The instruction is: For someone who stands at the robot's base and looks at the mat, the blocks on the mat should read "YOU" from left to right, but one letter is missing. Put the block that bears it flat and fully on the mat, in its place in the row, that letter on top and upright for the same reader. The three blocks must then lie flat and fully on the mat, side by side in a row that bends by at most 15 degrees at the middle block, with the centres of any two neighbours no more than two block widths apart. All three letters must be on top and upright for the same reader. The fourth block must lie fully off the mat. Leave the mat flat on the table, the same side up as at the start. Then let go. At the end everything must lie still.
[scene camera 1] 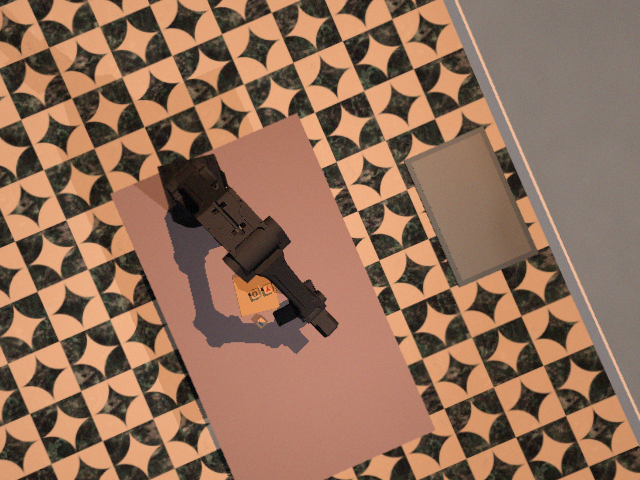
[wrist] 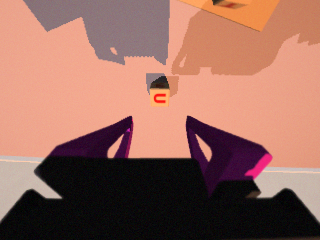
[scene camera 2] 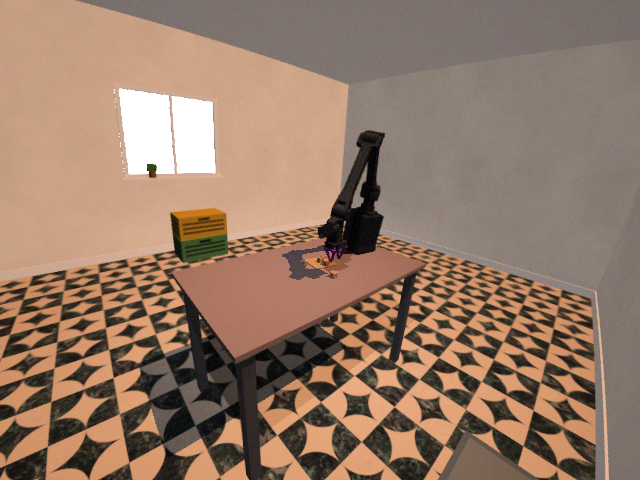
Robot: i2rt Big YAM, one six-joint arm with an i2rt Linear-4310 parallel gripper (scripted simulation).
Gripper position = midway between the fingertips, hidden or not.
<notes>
In view: the gripper (wrist: 159,120) and a mat (scene camera 1: 247,305).
</notes>
